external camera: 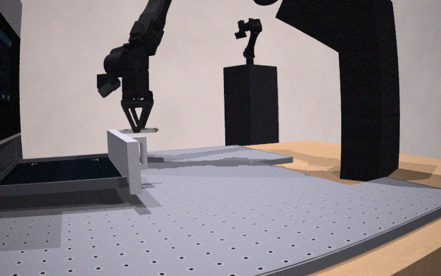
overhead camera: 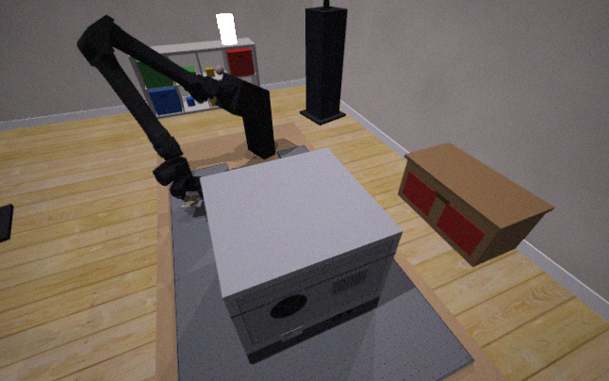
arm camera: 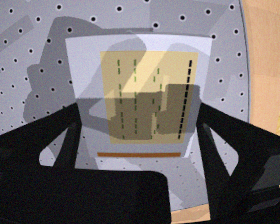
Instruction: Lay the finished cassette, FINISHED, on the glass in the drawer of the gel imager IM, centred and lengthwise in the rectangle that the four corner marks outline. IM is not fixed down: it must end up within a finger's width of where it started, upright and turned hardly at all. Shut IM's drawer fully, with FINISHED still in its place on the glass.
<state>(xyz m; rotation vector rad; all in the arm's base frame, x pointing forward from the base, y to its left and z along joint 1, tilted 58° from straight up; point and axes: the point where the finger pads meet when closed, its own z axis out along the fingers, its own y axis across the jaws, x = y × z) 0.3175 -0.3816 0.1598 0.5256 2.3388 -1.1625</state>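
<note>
Now: hand 26 cm short of the drawer, 22 cm to the right of it and 2 cm above it. The rest, counted from my hand: finished cassette: 1 cm below, 1 cm behind.
</note>
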